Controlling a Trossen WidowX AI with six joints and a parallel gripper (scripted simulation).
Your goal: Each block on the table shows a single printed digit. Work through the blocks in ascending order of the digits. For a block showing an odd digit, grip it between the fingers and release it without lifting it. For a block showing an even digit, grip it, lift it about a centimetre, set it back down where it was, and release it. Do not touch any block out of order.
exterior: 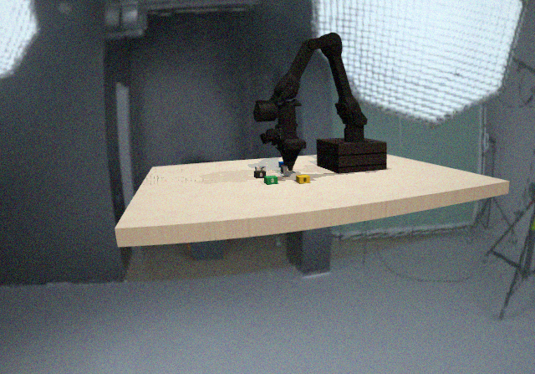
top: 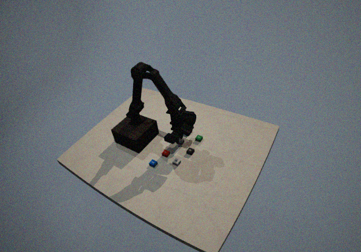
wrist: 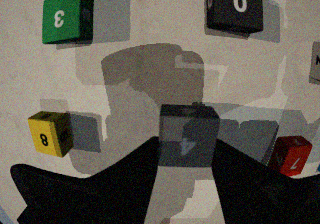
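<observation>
Right now the red block is 110 mm to the right of my gripper tip and 10 mm below it. From my gripper tip the other things lie so: white block: 90 mm ahead, 120 mm to the right, 10 mm below; then blue block: 10 mm behind, 200 mm to the right, 10 mm below; then grey block: 10 mm ahead.
</observation>
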